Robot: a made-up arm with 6 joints.
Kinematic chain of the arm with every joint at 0, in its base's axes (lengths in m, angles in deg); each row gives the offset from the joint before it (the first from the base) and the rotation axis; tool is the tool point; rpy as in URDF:
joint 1: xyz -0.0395 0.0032 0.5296 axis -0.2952 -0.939 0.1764
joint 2: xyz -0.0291 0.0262 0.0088 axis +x
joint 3: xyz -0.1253 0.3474 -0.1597 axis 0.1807 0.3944 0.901
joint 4: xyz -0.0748 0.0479 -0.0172 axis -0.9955 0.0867 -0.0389
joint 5: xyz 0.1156 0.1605 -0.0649 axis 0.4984 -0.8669 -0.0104
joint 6: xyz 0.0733 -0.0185 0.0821 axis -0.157 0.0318 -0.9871
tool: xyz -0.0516 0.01 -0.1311 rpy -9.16 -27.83 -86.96
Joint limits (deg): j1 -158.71..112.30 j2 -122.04..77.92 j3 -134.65..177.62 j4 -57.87..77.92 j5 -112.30..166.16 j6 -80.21..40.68
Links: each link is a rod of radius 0.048 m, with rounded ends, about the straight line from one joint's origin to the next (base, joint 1, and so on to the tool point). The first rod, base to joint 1, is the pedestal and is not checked.
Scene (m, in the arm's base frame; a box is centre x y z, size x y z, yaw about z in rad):
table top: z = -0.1
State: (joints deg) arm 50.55 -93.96 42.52 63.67 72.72 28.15
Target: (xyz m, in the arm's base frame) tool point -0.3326 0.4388 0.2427
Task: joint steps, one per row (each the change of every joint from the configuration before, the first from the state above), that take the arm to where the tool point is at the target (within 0.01 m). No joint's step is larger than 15 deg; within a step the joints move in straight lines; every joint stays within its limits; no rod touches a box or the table.
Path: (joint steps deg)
1: -10.04 8.91 -11.31 1.33 -5.85 -5.45
2: -10.04 8.92 -11.30 1.32 -5.86 -5.46
3: -10.03 8.91 -11.31 1.33 -5.85 -5.45
4: -11.21 14.19 9.07 2.45 5.59 3.03
5: -11.21 14.19 9.06 2.46 5.60 3.03
6: -11.22 14.18 9.06 2.45 5.59 3.04
7: -11.21 14.19 9.06 2.46 5.60 3.03

